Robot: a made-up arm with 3 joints. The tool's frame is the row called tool. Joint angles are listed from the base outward. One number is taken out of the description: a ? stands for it. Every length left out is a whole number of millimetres.
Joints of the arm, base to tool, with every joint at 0 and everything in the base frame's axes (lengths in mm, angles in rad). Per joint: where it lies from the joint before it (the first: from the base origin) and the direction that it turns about. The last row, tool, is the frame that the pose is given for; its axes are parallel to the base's.
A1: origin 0 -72 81 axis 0 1 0
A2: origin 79 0 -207 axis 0 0 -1
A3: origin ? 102 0 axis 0 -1 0
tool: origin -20 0 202
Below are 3 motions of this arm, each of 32 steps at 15 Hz.
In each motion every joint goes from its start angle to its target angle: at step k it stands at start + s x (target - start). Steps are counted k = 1, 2, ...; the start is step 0. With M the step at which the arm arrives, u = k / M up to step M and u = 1 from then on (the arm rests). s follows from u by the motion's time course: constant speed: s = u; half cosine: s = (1 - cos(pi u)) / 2; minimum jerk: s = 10 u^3 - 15 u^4 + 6 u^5.
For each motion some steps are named. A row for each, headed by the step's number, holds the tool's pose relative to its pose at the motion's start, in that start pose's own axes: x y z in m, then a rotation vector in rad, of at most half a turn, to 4 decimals.
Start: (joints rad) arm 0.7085 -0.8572 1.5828
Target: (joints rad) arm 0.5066 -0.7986 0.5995
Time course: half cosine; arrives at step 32
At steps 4, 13, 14, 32:
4: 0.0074 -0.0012 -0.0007 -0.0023 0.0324 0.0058
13: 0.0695 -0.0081 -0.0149 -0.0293 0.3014 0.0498
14: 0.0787 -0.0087 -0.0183 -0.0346 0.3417 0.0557
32: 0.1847 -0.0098 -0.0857 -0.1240 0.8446 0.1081

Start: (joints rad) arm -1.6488 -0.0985 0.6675
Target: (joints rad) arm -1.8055 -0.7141 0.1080
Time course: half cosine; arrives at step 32
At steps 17, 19, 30, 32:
17: 0.0391 0.0206 0.0266 0.1464 0.2209 0.3059
19: 0.0442 0.0267 0.0306 0.1598 0.2589 0.3655
30: 0.0559 0.0545 0.0440 0.1754 0.3917 0.5896
32: 0.0561 0.0554 0.0443 0.1751 0.3953 0.5960

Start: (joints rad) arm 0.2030 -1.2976 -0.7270
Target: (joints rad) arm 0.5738 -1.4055 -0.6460
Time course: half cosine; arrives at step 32
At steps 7, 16, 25, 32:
7: -0.0017 0.0053 -0.0031 0.0224 0.0019 0.0360
16: -0.0096 0.0225 -0.0114 0.1018 0.0048 0.1577
25: -0.0205 0.0382 -0.0168 0.1865 0.0023 0.2773
32: -0.0243 0.0424 -0.0178 0.2124 0.0006 0.3119

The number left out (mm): 170
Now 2 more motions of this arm.
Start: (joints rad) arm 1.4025 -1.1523 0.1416
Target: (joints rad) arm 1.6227 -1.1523 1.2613
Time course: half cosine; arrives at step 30
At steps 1, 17, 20, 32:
1: -0.0006 0.0000 -0.0001 0.0005 -0.0028 -0.0001
17: -0.1261 0.0100 -0.0542 0.1095 -0.6214 -0.0570
20: -0.1504 0.0165 -0.0766 0.1309 -0.7710 -0.0824
32: -0.1834 0.0323 -0.1204 0.1606 -1.0263 -0.1357

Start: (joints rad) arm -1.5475 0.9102 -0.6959
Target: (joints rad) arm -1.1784 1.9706 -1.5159
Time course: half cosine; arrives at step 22
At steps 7, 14, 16, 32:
7: 0.0630 -0.0837 -0.0118 0.1218 0.2309 -0.2236
14: 0.0974 -0.3015 -0.0803 0.4888 0.6247 -0.6366
16: 0.0823 -0.3557 -0.1034 0.6047 0.6980 -0.7246
32: 0.0451 -0.4272 -0.1386 0.7874 0.7812 -0.8367

